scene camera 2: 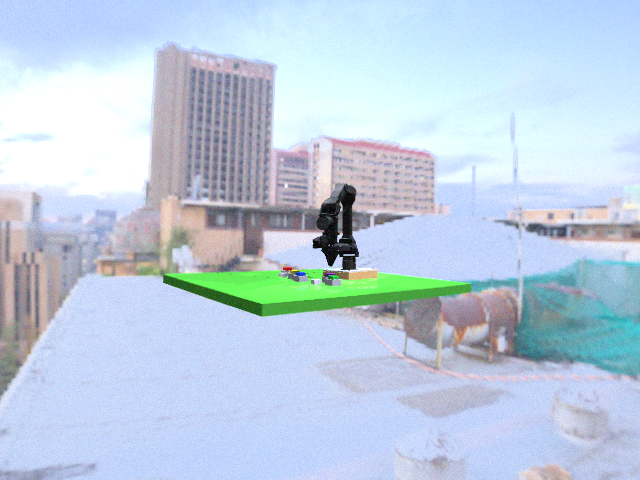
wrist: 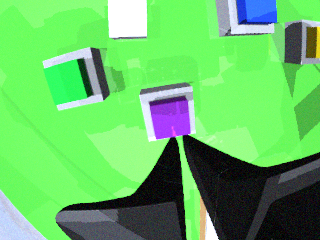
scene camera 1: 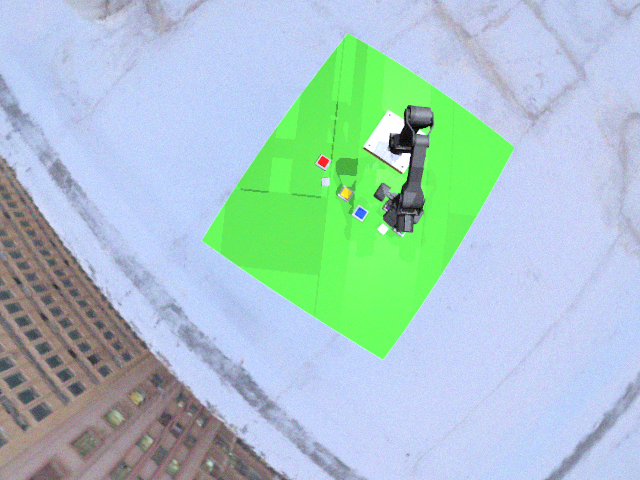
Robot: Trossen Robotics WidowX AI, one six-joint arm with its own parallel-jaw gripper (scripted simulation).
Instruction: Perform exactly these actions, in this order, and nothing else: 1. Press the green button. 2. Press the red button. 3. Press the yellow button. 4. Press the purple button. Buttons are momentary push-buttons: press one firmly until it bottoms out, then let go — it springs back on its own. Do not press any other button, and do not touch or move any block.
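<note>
Shut and holding nothing, the gripper (wrist: 179,141) shares the scene with a purple button (wrist: 170,117) and a green button (wrist: 67,82).
</note>
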